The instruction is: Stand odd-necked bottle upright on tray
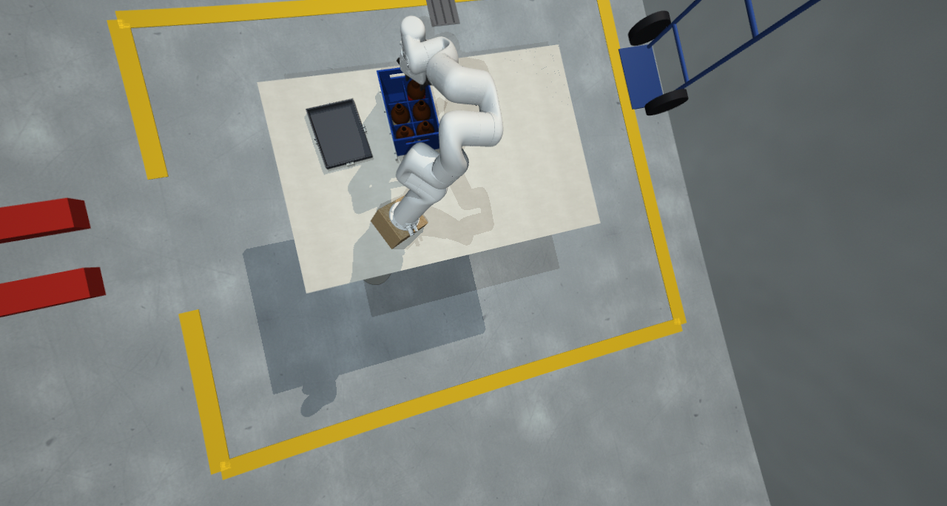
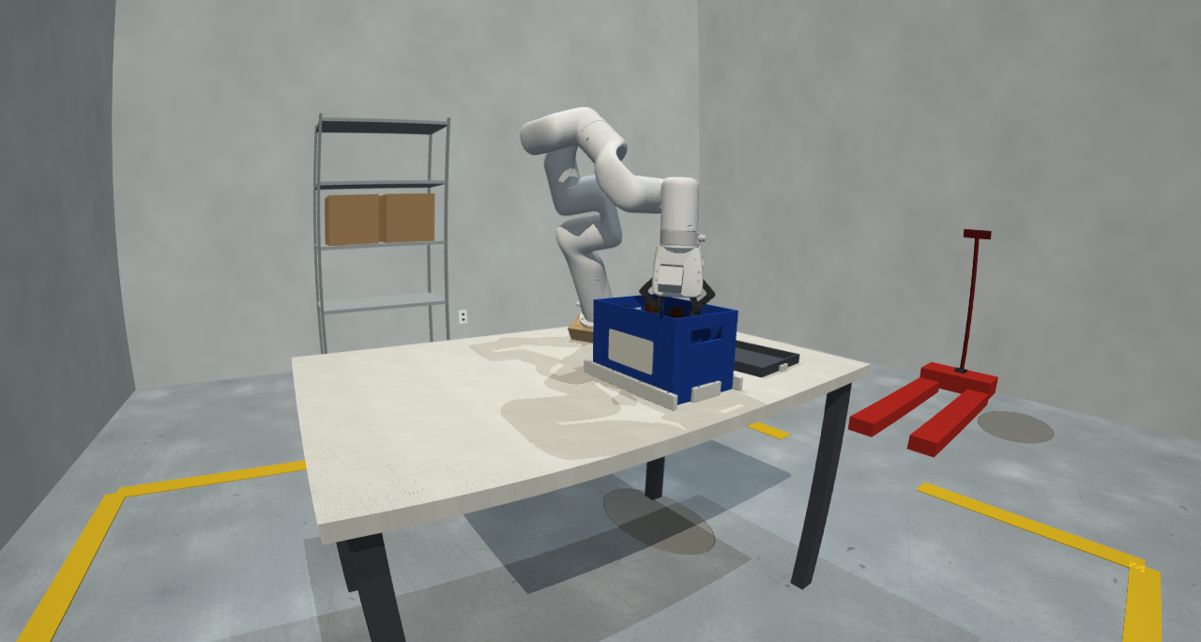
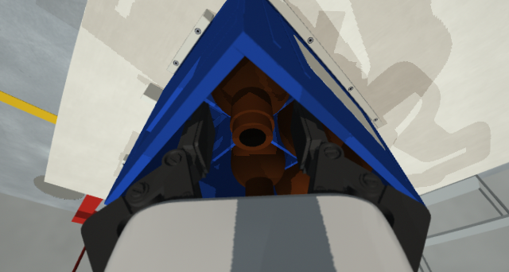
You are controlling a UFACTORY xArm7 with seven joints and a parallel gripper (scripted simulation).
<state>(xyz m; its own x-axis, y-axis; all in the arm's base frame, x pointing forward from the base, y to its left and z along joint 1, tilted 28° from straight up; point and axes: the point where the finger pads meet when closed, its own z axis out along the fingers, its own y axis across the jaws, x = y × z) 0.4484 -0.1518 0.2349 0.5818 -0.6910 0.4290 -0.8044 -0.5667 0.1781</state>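
The blue crate is 80 mm behind my hand, 70 mm below it and 60 mm to the left of it. Round my hand: dark grey tray: 350 mm to the left, 150 mm below, 40 mm behind.
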